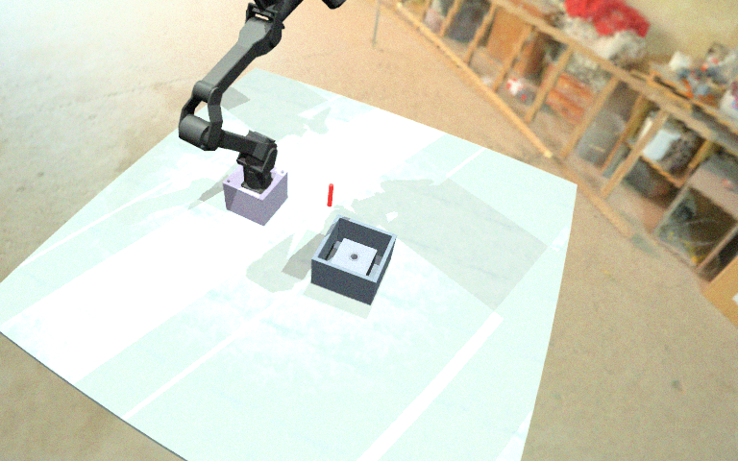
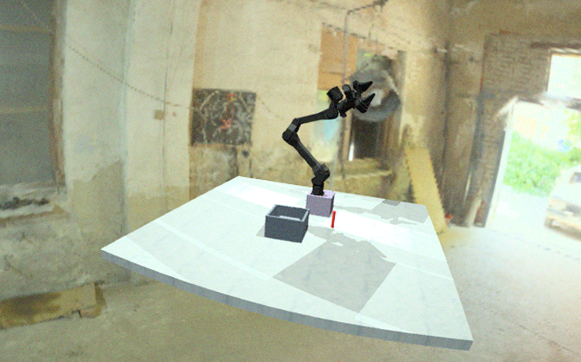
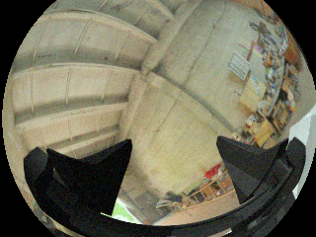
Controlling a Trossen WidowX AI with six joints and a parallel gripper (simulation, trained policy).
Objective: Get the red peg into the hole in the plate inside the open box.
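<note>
Right now my gripper tip is 63 cm above the red peg, 11 cm to the left of it and 9 cm short of it. The rest, counted from my gripper tip: grey box 64 cm below, 29 cm to the right, 24 cm ahead.
</note>
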